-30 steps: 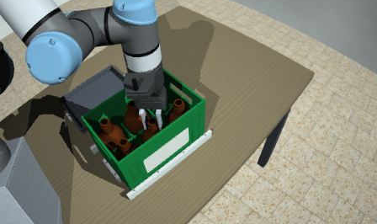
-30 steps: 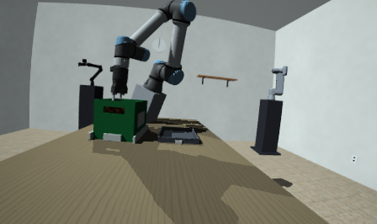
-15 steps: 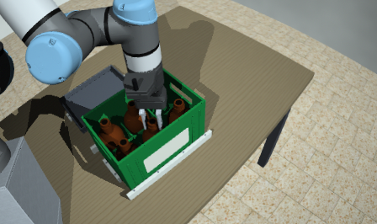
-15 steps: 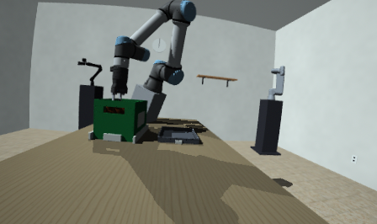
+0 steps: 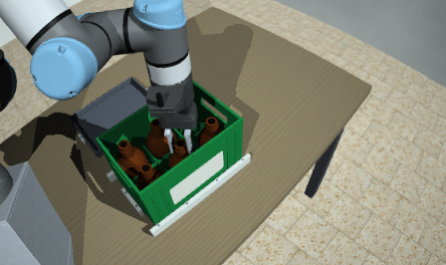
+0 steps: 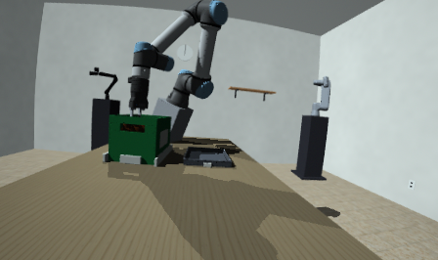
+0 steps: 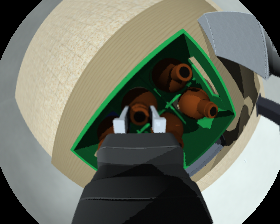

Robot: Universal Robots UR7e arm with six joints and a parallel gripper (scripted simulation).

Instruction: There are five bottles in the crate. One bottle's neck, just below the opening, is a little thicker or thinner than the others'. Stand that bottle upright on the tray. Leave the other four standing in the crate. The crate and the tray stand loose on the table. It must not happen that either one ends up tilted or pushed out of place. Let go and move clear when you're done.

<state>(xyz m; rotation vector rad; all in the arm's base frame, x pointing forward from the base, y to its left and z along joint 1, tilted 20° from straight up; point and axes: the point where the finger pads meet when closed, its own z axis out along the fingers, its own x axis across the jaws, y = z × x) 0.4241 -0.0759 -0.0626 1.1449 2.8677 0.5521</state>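
The crate lies 80 mm below my hand and 40 mm to the left of it. From my hand the other things lie so: dark grey tray 330 mm to the left, 150 mm below, 40 mm behind.
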